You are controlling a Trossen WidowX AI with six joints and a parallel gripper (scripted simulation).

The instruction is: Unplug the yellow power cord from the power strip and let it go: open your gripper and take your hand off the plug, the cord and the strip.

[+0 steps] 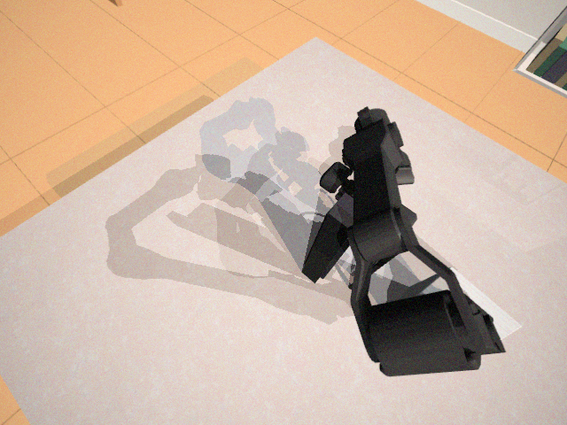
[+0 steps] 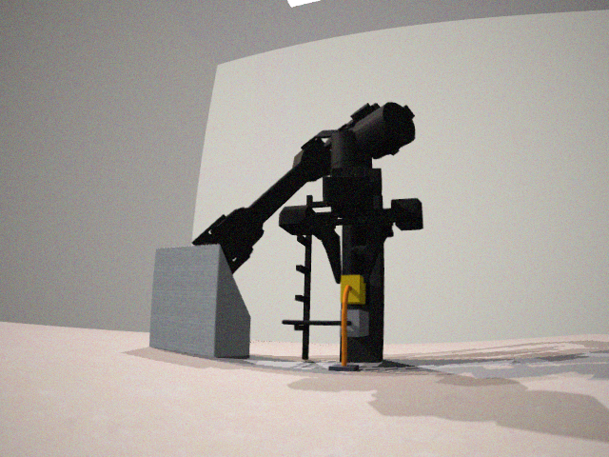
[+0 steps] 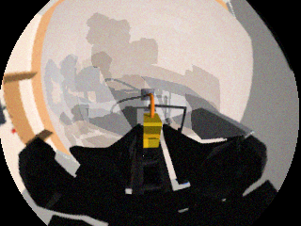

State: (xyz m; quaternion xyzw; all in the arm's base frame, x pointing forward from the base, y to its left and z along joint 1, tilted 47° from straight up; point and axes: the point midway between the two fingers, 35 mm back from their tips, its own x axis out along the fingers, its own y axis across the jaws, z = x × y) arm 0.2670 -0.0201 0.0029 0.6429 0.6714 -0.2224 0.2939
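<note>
My gripper tip is 30 mm to the right of the yellow plug and 10 mm past it. From my gripper tip the other things lie so: thin black ladder-like frame (100 mm behind, 80 mm to the left, 20 mm above).
</note>
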